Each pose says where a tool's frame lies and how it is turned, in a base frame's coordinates. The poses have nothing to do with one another.
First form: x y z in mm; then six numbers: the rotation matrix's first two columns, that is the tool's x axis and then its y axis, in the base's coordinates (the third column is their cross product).
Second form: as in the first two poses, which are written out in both.
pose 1, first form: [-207.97, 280.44, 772.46, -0.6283, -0.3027, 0.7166, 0.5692, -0.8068, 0.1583]
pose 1, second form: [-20.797, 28.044, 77.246, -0.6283, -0.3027, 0.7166, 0.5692, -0.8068, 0.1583]
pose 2, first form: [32.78, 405.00, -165.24, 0.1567, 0.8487, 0.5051, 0.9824, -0.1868, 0.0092]
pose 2, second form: [3.278, 40.500, -16.524, 0.1567, 0.8487, 0.5051, 0.9824, -0.1868, 0.0092]
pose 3, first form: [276.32, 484.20, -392.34, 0.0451, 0.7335, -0.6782, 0.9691, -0.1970, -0.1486]
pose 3, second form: [27.632, 48.420, -39.234, 0.0451, 0.7335, -0.6782, 0.9691, -0.1970, -0.1486]
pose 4, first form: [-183.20, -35.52, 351.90, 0.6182, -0.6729, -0.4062, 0.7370, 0.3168, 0.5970]
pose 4, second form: [-18.320, -3.552, 35.190, 0.6182, -0.6729, -0.4062, 0.7370, 0.3168, 0.5970]
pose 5, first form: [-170.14, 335.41, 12.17, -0.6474, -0.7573, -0.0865, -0.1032, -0.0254, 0.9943]
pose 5, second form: [-17.014, 33.541, 1.217, -0.6474, -0.7573, -0.0865, -0.1032, -0.0254, 0.9943]
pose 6, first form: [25.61, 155.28, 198.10, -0.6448, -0.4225, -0.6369, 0.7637, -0.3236, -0.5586]
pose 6, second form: [2.561, 15.528, 19.810, -0.6448, -0.4225, -0.6369, 0.7637, -0.3236, -0.5586]
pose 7, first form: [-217.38, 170.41, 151.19, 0.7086, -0.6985, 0.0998, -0.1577, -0.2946, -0.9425]
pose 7, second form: [-21.738, 17.041, 15.119, 0.7086, -0.6985, 0.0998, -0.1577, -0.2946, -0.9425]
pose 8, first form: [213.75, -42.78, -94.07, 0.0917, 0.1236, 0.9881, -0.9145, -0.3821, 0.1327]
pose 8, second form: [21.375, -4.278, -9.407, 0.0917, 0.1236, 0.9881, -0.9145, -0.3821, 0.1327]
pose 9, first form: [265.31, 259.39, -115.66, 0.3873, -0.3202, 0.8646, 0.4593, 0.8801, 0.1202]
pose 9, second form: [26.531, 25.939, -11.566, 0.3873, -0.3202, 0.8646, 0.4593, 0.8801, 0.1202]
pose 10, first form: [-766.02, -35.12, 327.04, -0.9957, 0.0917, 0.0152, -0.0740, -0.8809, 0.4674]
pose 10, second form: [-76.602, -3.512, 32.704, -0.9957, 0.0917, 0.0152, -0.0740, -0.8809, 0.4674]
